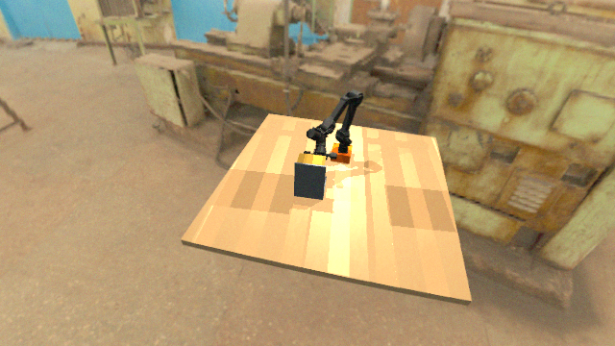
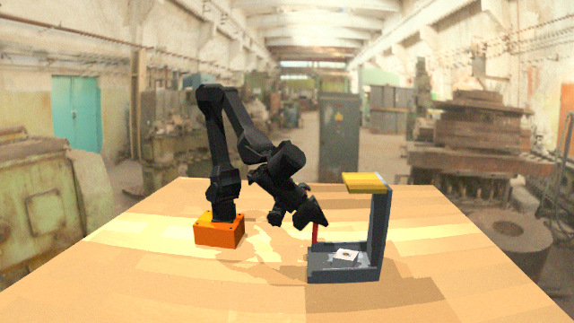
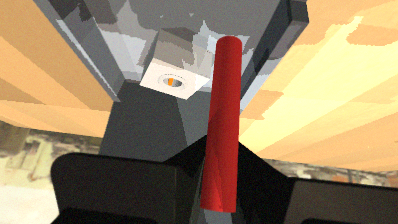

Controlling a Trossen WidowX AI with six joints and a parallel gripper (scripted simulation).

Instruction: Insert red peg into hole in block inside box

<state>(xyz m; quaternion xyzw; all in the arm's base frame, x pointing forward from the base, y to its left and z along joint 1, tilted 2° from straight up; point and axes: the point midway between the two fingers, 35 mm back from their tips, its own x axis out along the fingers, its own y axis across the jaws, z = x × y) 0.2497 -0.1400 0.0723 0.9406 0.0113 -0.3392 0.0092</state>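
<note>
The box back wall is 12 cm ahead of my gripper tip, 5 cm to the right of it and 1 cm above it. From my gripper tip the other things lie so: yellow roof: 7 cm ahead, 4 cm to the right, 12 cm above; red peg: 3 cm behind, 1 cm below.
</note>
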